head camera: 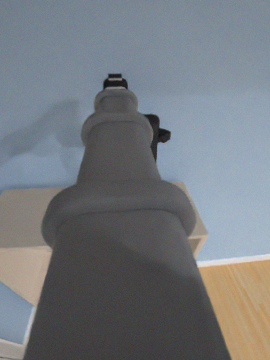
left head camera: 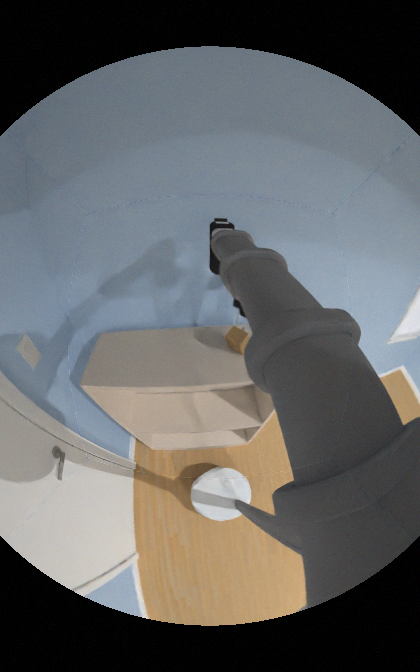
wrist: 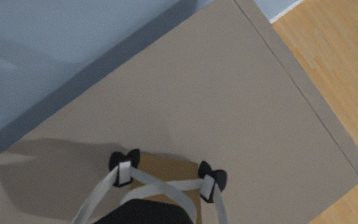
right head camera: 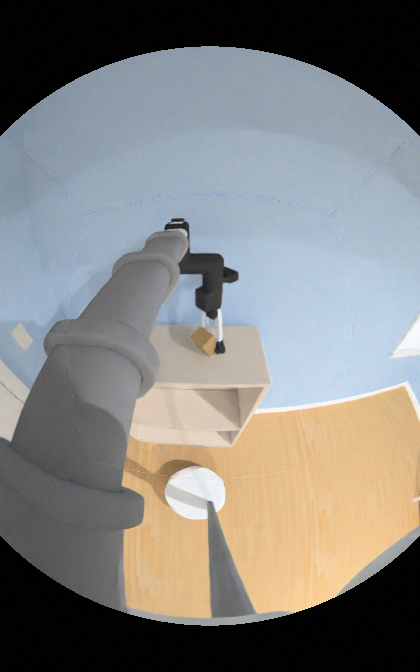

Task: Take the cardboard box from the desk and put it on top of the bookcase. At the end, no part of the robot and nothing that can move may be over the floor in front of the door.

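Frame: origin at the robot's base, x back, y down, z right, level; centimetres.
Seen in the pictures: gripper, fingertip midpoint: [wrist: 168,167].
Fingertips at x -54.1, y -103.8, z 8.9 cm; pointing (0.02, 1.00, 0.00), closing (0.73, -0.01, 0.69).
Observation:
A point is followed by its place in that frame.
The cardboard box [left head camera: 236,340] [right head camera: 204,341] [wrist: 167,162] @[x -54.9, y -106.0, z 9.5 cm] is over the right part of the bookcase top [head camera: 25,220] @[x -49.9, y -103.3, z -35.0 cm] [left head camera: 150,357] [right head camera: 240,355] [wrist: 225,100] @[x -56.2, y -103.3, z 18.7 cm]. It looks tilted in both side head views. My gripper [right head camera: 211,344] [wrist: 168,167] @[x -54.1, y -103.8, z 8.9 cm] points down and is shut on the box, with one black fingertip on each side in the wrist view. The box is at or close above the top; whether it touches is unclear. The arm hides the gripper and box in the head camera view. The door [left head camera: 100,515] [right head camera: 7,410] is at the left. The desk does not show.
A blue wall [head camera: 215,150] @[x -69.8, y -116.9, z 41.6 cm] [left head camera: 280,220] [right head camera: 290,280] stands behind the bookcase. A white round disc [left head camera: 220,480] [right head camera: 195,480] is in front of the bookcase, above the wooden floor [left head camera: 170,560] [right head camera: 300,480]. The extended arm [head camera: 125,280] @[x -12.3, y -146.1, z 0.1 cm] [left head camera: 330,390] [right head camera: 85,390] reaches toward the wall.

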